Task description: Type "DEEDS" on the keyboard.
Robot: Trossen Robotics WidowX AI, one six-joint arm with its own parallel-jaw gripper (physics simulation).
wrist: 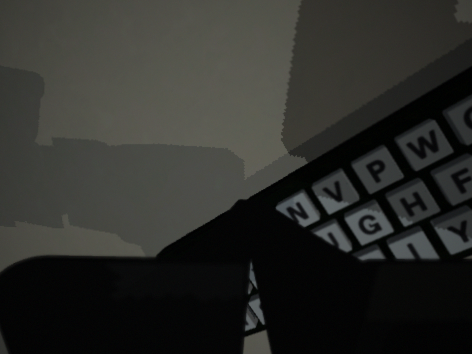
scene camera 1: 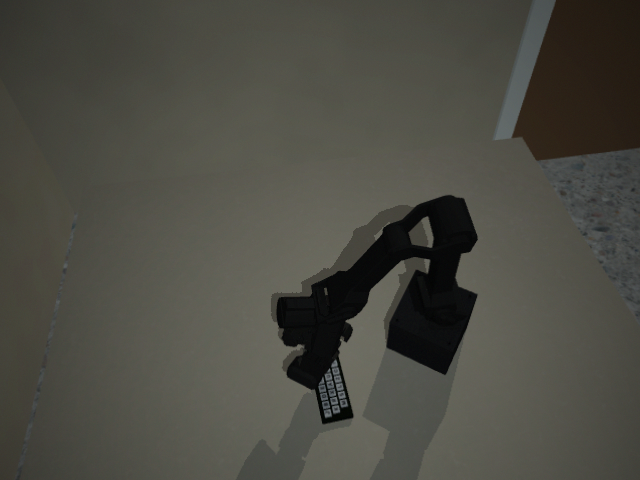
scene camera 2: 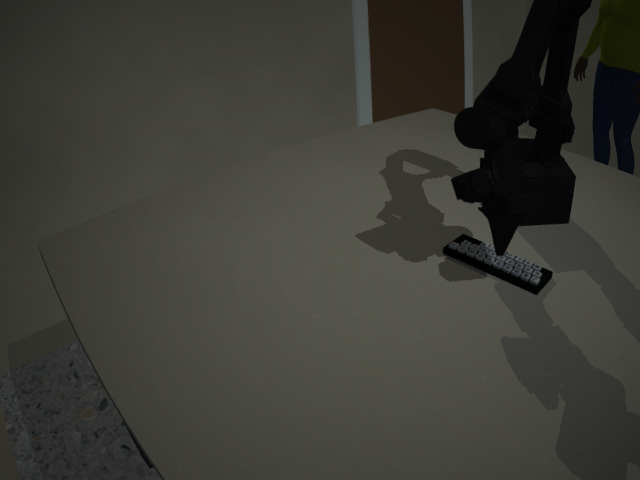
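Where they show: gripper, fingertip midpoint: (wrist: 248, 211) (scene camera 2: 499, 255); arm's base at its link origin: (scene camera 1: 443, 314) (scene camera 2: 545, 157).
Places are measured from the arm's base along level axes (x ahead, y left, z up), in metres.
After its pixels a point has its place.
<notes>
The small black keyboard (scene camera 1: 336, 395) {x 0.221, y 0.132, z -0.106 m} (scene camera 2: 509, 268) {x 0.251, y 0.123, z -0.101 m} (wrist: 370, 224) {x 0.243, y 0.074, z -0.101 m} with white lettered keys lies flat on the table. My gripper (scene camera 2: 499, 252) {x 0.269, y 0.111, z -0.077 m} (wrist: 248, 211) {x 0.269, y 0.111, z -0.077 m} is shut and empty, pointing down. Its fingertips are at or just above the keys around the middle of the keyboard in scene camera 2; touch or a small gap cannot be told. In scene camera 1 the tips are hidden under the gripper body. In the wrist view N, V, P, W, G, H, I and parts of U, F and Y show. The dark fingers cover the keys left of N, so D, E and S do not show.
The arm's black base (scene camera 1: 429, 325) {x 0.032, y 0.025, z -0.005 m} (scene camera 2: 550, 201) {x 0.039, y 0.051, z -0.067 m} stands on the table (scene camera 1: 180, 310) {x 0.590, y -0.081, z -0.117 m} (scene camera 2: 258, 335) {x 0.628, y 0.024, z -0.117 m} near the keyboard. Shadows of the arm fall across the table. A wall, a brown door (scene camera 1: 594, 77) (scene camera 2: 413, 56) and a person in yellow (scene camera 2: 620, 41) are in the background.
</notes>
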